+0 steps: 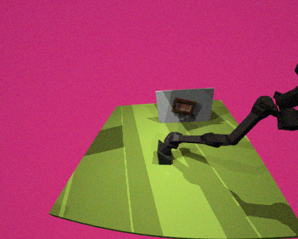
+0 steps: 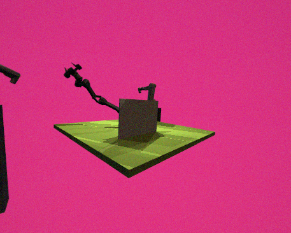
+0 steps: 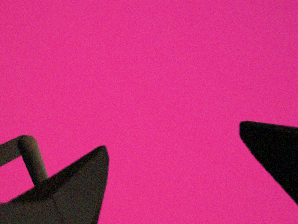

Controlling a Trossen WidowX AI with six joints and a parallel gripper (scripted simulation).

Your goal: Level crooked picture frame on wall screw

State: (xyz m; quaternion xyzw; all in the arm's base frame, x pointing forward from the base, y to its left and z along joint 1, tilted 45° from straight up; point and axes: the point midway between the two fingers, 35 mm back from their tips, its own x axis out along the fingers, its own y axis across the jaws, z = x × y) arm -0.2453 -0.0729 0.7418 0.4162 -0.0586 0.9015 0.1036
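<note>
The picture frame is 63 cm ahead of my gripper tip, 48 cm to the left of it and 46 cm below it. From my gripper tip the other things lie so: grey wall panel (64 cm ahead, 48 cm to the left, 47 cm below).
</note>
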